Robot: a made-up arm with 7 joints.
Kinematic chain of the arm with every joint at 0, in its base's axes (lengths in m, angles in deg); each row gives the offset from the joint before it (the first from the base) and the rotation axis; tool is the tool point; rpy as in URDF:
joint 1: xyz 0 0 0.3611 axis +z
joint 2: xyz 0 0 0 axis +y
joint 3: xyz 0 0 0.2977 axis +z
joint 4: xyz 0.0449 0 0 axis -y
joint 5: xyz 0.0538 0 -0.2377 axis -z
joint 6: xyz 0 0 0 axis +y
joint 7: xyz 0.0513 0 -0.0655 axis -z
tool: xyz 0 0 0 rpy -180 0 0
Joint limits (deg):
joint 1: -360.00..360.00
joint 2: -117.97..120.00
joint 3: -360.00..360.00
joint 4: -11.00..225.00
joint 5: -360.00..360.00
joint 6: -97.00..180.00
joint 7: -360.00..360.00
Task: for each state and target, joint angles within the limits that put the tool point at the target. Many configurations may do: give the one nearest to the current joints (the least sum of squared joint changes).
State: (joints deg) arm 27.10 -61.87 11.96 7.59 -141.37 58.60 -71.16
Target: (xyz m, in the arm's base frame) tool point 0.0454 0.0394 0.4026
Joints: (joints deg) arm 31.63 -57.45 17.68 -8.21 -142.26 50.59 -71.16
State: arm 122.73 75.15 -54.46 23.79 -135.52 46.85 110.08
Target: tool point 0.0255 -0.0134 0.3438
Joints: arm 118.00 91.97 -62.32 -11.00 -149.25 26.54 110.08
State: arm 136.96 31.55 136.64 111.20 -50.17 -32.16 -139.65
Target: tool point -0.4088 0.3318 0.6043
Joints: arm 129.41 80.65 129.04 128.72 -43.81 -34.67 -139.65
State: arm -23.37 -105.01 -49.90 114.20 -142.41 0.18 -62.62
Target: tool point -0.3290 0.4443 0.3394
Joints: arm -69.44 -117.97 -41.82 127.65 -140.65 -11.53 -62.62
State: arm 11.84 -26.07 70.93 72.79 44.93 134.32 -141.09
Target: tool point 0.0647 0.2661 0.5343
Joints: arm 3.06 0.27 61.83 62.27 42.61 115.89 -141.09
